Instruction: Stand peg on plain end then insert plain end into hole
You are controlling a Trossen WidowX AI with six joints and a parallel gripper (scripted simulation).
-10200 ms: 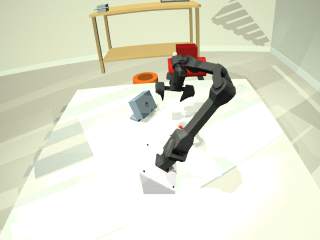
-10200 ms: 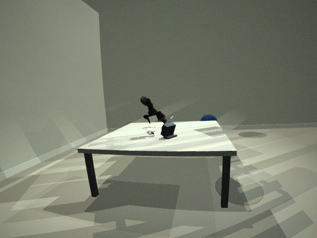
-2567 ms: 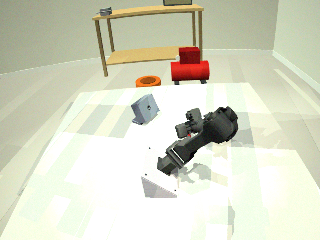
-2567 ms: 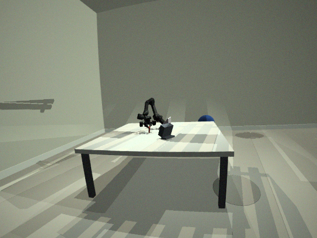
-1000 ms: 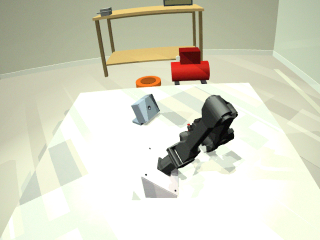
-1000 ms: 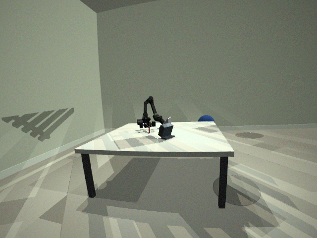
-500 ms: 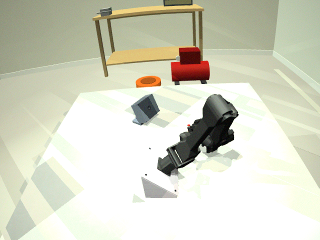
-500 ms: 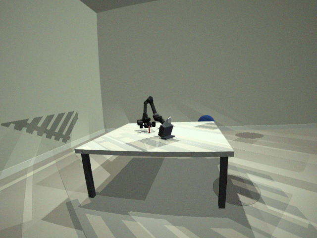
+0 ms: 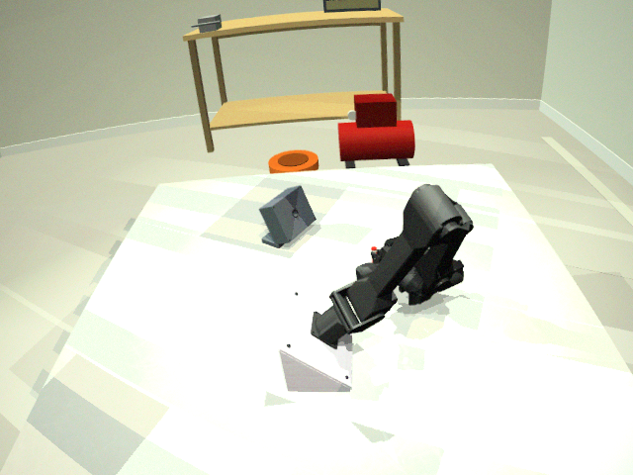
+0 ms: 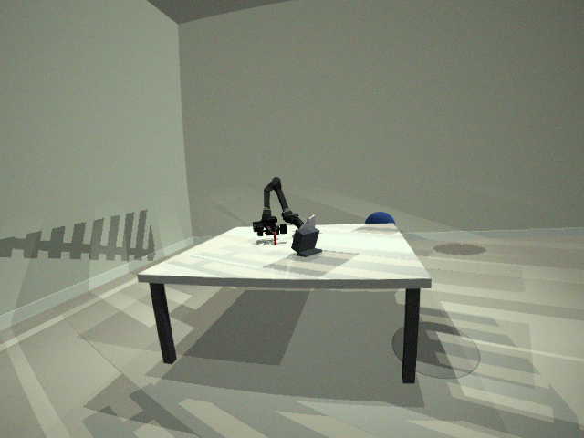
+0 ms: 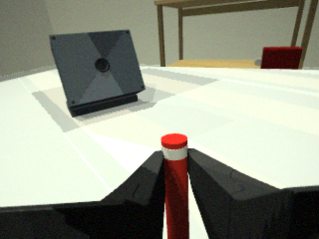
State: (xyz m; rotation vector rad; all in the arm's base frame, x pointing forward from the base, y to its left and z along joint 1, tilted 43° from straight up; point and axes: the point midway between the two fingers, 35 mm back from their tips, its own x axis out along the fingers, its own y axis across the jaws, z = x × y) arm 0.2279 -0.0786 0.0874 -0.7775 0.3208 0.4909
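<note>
My gripper tip is now 10 mm above the red peg. Also, from my gripper tip: sloped grey panel 170 mm ahead, 230 mm to the left, 10 mm above.
</note>
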